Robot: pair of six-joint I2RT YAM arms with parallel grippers.
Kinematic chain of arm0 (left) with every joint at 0, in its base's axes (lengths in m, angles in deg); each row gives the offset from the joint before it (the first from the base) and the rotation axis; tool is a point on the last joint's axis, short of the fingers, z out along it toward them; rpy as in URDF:
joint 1: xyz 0 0 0.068 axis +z
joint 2: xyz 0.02 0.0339 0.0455 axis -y
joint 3: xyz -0.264 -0.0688 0 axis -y
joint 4: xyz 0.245 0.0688 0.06 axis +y
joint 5: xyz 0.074 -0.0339 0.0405 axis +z
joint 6: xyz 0.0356 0 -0.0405 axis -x
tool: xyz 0 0 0 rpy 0 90 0
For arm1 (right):
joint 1: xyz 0 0 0.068 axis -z
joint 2: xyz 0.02 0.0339 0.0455 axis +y
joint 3: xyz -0.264 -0.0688 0 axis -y
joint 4: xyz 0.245 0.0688 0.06 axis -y
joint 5: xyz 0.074 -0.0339 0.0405 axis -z
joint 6: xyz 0.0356 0 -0.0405 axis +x
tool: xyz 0 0 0 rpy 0 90 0
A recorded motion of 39 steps. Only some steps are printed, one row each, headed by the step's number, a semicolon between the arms.
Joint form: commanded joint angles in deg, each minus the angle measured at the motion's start. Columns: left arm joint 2, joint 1, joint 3, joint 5, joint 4, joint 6; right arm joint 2, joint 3, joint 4, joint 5, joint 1, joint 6.
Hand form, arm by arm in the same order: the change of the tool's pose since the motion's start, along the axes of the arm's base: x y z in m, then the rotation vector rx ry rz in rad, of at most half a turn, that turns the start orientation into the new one. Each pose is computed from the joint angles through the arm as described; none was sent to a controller.
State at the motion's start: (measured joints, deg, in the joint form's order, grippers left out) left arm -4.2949 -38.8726 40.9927 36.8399 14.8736 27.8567; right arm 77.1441 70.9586 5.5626 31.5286 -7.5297 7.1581
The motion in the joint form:
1: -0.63 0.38 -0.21 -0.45 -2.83 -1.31; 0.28 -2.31 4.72 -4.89 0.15 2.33
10: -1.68 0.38 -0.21 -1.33 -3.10 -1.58; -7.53 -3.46 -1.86 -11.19 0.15 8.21
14: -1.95 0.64 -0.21 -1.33 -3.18 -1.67; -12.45 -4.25 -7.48 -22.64 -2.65 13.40
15: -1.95 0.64 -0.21 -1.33 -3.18 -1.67; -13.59 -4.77 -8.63 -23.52 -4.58 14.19
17: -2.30 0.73 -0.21 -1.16 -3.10 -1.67; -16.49 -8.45 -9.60 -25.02 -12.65 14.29
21: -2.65 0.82 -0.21 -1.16 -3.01 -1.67; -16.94 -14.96 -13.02 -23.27 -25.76 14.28
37: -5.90 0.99 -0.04 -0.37 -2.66 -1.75; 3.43 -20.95 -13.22 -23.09 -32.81 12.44
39: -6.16 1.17 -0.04 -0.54 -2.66 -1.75; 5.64 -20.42 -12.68 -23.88 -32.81 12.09
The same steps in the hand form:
1: 0.0012 -0.0012 0.0039 0.0024 -0.0289 0.0065; 0.0036 0.0023 -0.0071 0.0420 -0.0519 0.0830
10: 0.0047 -0.0045 0.0045 0.0200 -0.0222 -0.0063; -0.0337 0.0011 0.0119 0.1395 -0.0838 0.1935
14: 0.0056 -0.0051 0.0046 0.0235 -0.0195 -0.0014; -0.0594 0.0175 0.0179 0.2349 -0.0584 0.4384
15: 0.0056 -0.0051 0.0046 0.0235 -0.0195 -0.0014; -0.0663 0.0255 0.0172 0.2507 -0.0458 0.4857
17: 0.0069 -0.0059 0.0045 0.0273 -0.0129 0.0028; -0.0860 0.0571 0.0044 0.2567 0.0058 0.6480
21: 0.0082 -0.0069 0.0043 0.0321 -0.0068 0.0043; -0.1081 0.1070 -0.0406 0.2294 0.1986 0.8227
37: 0.0193 -0.0150 0.0038 0.0666 0.0435 0.0197; -0.0802 0.1699 -0.1696 0.0739 0.6748 0.8656
39: 0.0203 -0.0157 0.0038 0.0702 0.0465 0.0200; -0.0756 0.1745 -0.1769 0.0677 0.6977 0.8762

